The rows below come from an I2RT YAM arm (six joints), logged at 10 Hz.
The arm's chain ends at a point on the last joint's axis. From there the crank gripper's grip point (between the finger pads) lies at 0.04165 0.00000 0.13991 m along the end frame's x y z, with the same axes.
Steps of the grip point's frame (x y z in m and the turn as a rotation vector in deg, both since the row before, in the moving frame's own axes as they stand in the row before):
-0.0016, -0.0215, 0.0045, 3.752, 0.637, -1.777
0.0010, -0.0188, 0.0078, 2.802, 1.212, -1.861
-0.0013, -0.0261, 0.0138, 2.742, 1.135, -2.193
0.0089, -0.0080, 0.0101, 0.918, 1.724, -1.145
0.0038, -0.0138, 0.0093, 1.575, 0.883, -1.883
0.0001, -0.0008, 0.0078, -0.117, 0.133, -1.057
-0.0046, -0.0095, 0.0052, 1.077, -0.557, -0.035
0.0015, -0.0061, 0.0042, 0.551, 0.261, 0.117
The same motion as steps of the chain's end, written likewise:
-0.0030, -0.0110, 0.0053, 3.752, 0.637, -1.777
-0.0018, -0.0106, 0.0089, 2.802, 1.212, -1.861
-0.0039, -0.0178, 0.0149, 2.742, 1.135, -2.193
0.0047, -0.0049, 0.0114, 0.918, 1.724, -1.145
0.0017, -0.0086, 0.0100, 1.575, 0.883, -1.883
-0.0002, -0.0003, 0.0079, -0.117, 0.133, -1.057
-0.0032, -0.0068, 0.0048, 1.077, -0.557, -0.035
0.0009, -0.0048, 0.0044, 0.551, 0.261, 0.117

